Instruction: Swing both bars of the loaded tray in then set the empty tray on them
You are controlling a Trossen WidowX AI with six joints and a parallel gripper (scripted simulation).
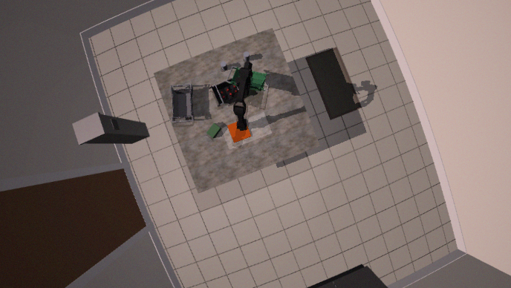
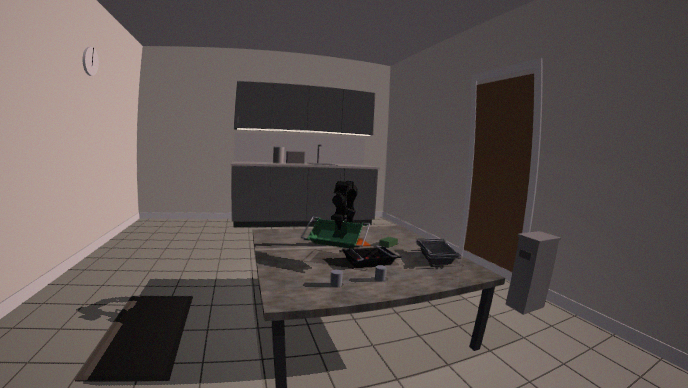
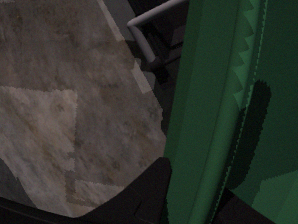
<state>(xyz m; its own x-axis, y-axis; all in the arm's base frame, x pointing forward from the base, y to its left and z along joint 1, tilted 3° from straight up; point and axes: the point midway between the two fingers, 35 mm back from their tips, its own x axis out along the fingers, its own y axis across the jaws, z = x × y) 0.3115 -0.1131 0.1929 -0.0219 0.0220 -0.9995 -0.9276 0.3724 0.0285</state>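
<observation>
The green tray lies 7 cm ahead of my gripper tip and 3 cm to the right of it. Also, from my gripper tip: green block 39 cm to the left, 29 cm behind, 16 cm below.
</observation>
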